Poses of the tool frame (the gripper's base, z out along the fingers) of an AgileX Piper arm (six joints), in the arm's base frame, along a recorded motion.
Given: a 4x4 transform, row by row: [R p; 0 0 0 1], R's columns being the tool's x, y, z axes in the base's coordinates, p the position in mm. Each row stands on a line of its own.
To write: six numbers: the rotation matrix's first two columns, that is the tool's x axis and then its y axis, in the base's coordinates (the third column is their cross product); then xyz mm. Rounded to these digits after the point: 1 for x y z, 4 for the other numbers.
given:
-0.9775, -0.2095, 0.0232, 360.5
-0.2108, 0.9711, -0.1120, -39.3
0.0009, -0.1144, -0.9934, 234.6
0, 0, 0, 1
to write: -0.9775, -0.2108, 0.0009, -0.2095, 0.9711, -0.1144, 360.5, -39.3, 234.6
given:
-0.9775, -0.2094, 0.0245, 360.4
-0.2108, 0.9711, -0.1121, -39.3
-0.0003, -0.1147, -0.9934, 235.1
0, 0, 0, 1
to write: -0.9775, -0.2108, -0.0003, -0.2094, 0.9711, -0.1147, 360.4, -39.3, 235.1
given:
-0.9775, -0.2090, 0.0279, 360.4
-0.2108, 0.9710, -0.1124, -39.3
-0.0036, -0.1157, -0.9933, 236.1
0, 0, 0, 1
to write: -0.9775, -0.2108, -0.0036, -0.2090, 0.9710, -0.1157, 360.4, -39.3, 236.1
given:
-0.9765, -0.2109, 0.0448, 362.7
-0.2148, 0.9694, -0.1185, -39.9
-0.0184, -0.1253, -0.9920, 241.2
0, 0, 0, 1
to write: -0.9765, -0.2148, -0.0184, -0.2109, 0.9694, -0.1253, 362.7, -39.9, 241.2
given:
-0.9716, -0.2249, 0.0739, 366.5
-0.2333, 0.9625, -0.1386, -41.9
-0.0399, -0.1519, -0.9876, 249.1
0, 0, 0, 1
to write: -0.9716, -0.2333, -0.0399, -0.2249, 0.9625, -0.1519, 366.5, -41.9, 249.1
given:
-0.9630, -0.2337, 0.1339, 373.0
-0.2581, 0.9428, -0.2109, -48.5
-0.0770, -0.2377, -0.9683, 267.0
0, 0, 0, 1
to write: -0.9630, -0.2581, -0.0770, -0.2337, 0.9428, -0.2377, 373.0, -48.5, 267.0
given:
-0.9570, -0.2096, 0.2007, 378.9
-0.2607, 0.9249, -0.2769, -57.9
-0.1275, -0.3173, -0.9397, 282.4
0, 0, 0, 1
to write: -0.9570, -0.2607, -0.1275, -0.2096, 0.9249, -0.3173, 378.9, -57.9, 282.4
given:
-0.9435, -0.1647, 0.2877, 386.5
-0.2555, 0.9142, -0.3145, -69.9
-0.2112, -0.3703, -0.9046, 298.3
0, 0, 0, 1
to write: -0.9435, -0.2555, -0.2112, -0.1647, 0.9142, -0.3703, 386.5, -69.9, 298.3
